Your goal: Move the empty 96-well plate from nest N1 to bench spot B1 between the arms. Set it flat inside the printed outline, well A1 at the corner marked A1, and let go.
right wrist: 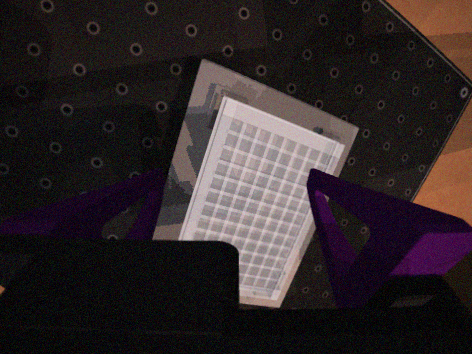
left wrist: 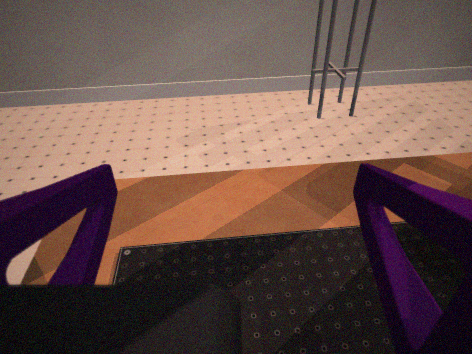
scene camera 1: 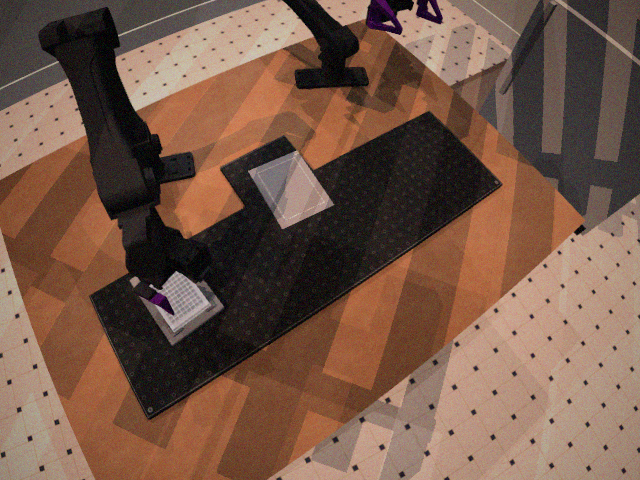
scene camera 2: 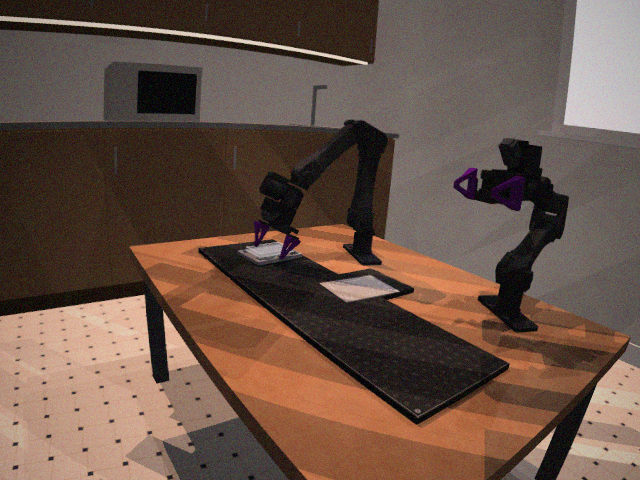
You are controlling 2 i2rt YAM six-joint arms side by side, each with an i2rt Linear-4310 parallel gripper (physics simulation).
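Seen in the pictures: left gripper, fingertip midpoint: (left wrist: pixel 235 177) (scene camera 1: pixel 422 26) (scene camera 2: pixel 472 188); right gripper, fingertip midpoint: (right wrist: pixel 235 176) (scene camera 1: pixel 188 294) (scene camera 2: pixel 268 253); left arm's base, link origin: (scene camera 1: pixel 331 78) (scene camera 2: pixel 505 313); right arm's base, link origin: (scene camera 2: pixel 361 255).
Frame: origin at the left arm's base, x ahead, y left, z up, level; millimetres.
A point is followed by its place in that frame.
The white 96-well plate (scene camera 1: pixel 187 298) {x 599, y -373, z 38 mm} (scene camera 2: pixel 267 250) {x 592, y -373, z 39 mm} (right wrist: pixel 255 185) {x 595, y -383, z 39 mm} sits on the grey nest (scene camera 1: pixel 173 338) {x 670, y -404, z 25 mm} (scene camera 2: pixel 263 261) {x 604, y -317, z 23 mm} (right wrist: pixel 280 90) at the lower left in scene camera 1. My right gripper (scene camera 2: pixel 272 251) {x 589, y -373, z 31 mm} (right wrist: pixel 235 176) {x 589, y -373, z 31 mm} is open over the plate, one finger near each long side; no grip on the plate shows. Spot B1, a pale sheet with a printed outline (scene camera 1: pixel 283 219) {x 438, y -174, z 15 mm} (scene camera 2: pixel 356 289) {x 371, y -137, z 15 mm}, lies on the mat between the arms. The A1 mark is too small to read. My left gripper (scene camera 1: pixel 406 16) (scene camera 2: pixel 488 192) (left wrist: pixel 235 177) {x 226, y 105, z 327 mm} is open and empty, raised high, away from the plate.
A black perforated mat (scene camera 1: pixel 361 222) {x 462, y -10, z 13 mm} (scene camera 2: pixel 372 341) {x 400, y 125, z 13 mm} (left wrist: pixel 300 280) {x 427, y 91, z 13 mm} (right wrist: pixel 115 45) {x 584, y -268, z 13 mm} lies on the wooden table (scene camera 1: pixel 289 392) {x 788, y -202, z 0 mm} (scene camera 2: pixel 248 341) {x 643, y 99, z 0 mm}. The left arm's base (scene camera 1: pixel 331 77) {x 30, y -8, z 31 mm} (scene camera 2: pixel 509 315) {x 13, y 33, z 12 mm} stands behind the mat. A stool (left wrist: pixel 325 65) stands on the floor beyond the table.
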